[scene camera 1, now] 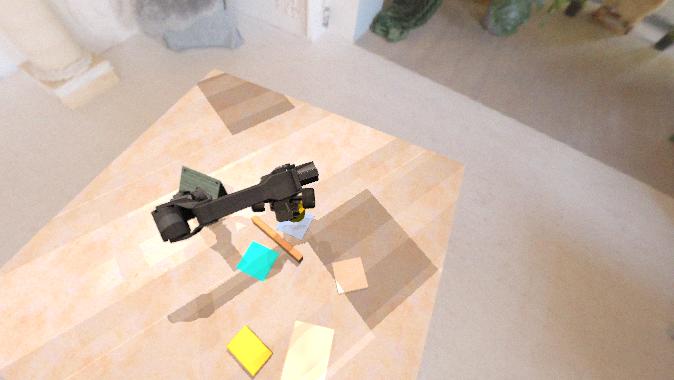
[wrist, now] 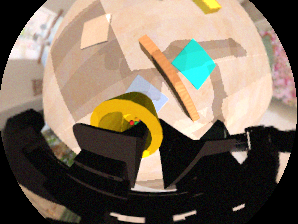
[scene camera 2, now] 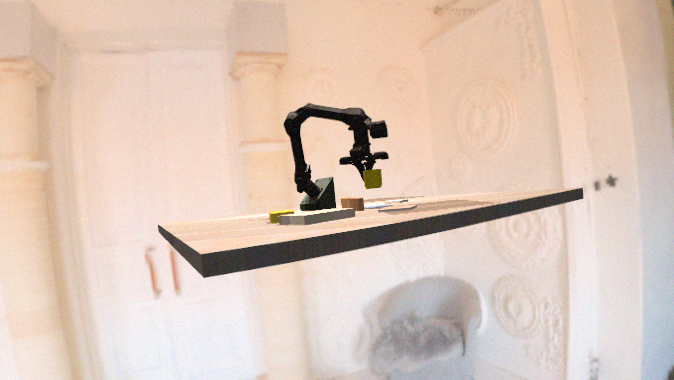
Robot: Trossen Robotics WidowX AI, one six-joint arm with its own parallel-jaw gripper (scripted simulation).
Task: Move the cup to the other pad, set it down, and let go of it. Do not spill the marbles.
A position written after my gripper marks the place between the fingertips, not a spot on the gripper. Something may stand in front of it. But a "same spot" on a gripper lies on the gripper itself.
My gripper shows in scene camera 1, in the wrist view (153,120) and in scene camera 2. The same spot on my gripper: (scene camera 1: 283,209) is (scene camera 2: 356,148). One and the same spot on a cyan pad: (wrist: 193,62) is (scene camera 1: 261,260).
